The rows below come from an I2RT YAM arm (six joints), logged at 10 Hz.
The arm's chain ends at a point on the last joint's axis. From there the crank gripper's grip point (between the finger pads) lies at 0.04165 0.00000 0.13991 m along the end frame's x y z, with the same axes.
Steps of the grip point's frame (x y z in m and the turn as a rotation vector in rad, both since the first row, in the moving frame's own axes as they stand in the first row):
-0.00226, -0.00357, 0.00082, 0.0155, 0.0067, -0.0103
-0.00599, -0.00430, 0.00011, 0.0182, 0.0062, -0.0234
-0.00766, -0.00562, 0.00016, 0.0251, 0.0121, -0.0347
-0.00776, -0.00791, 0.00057, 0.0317, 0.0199, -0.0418
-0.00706, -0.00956, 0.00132, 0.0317, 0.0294, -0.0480
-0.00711, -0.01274, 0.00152, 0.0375, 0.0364, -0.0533
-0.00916, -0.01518, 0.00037, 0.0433, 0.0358, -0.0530
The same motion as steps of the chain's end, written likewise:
-0.00318, -0.00097, 0.00112, 0.0155, 0.0067, -0.0103
-0.00682, -0.00077, 0.00040, 0.0182, 0.0062, -0.0234
-0.00926, -0.00064, 0.00074, 0.0251, 0.0121, -0.0347
-0.01041, -0.00169, 0.00152, 0.0317, 0.0199, -0.0418
-0.01100, -0.00305, 0.00271, 0.0317, 0.0294, -0.0480
-0.01197, -0.00517, 0.00327, 0.0375, 0.0364, -0.0533
-0.01392, -0.00682, 0.00213, 0.0433, 0.0358, -0.0530

